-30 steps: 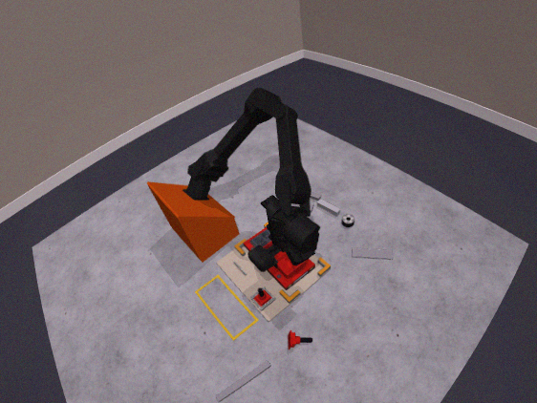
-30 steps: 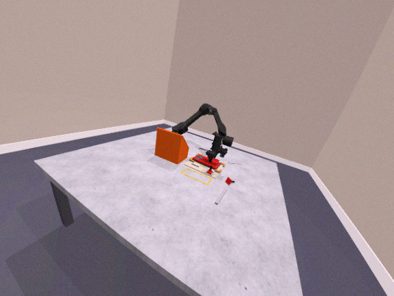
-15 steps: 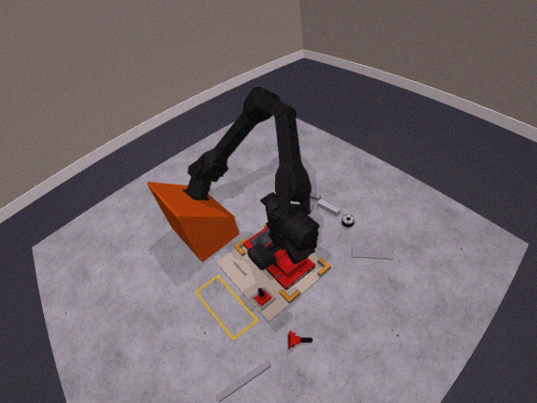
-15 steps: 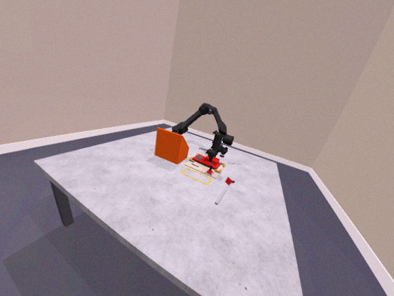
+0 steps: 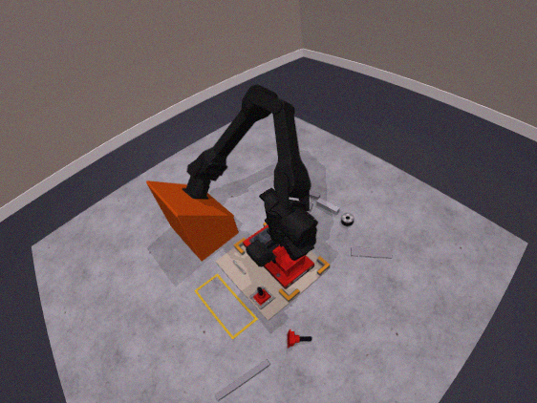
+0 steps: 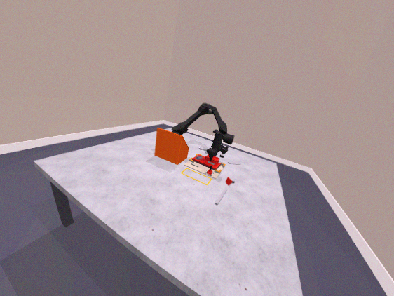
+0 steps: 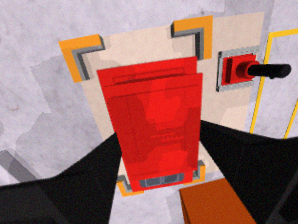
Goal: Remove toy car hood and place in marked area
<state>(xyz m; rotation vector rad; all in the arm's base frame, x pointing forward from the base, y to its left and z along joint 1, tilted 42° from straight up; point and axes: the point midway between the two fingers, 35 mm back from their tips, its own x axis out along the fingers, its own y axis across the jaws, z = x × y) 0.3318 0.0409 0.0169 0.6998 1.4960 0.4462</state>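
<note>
Now: gripper tip 3 cm past the beige base plate, 2 cm to the left of it and 4 cm above it. Round my gripper tip: small wheel 5 cm ahead, 24 cm to the left, 5 cm below; red hood 1 cm above.
</note>
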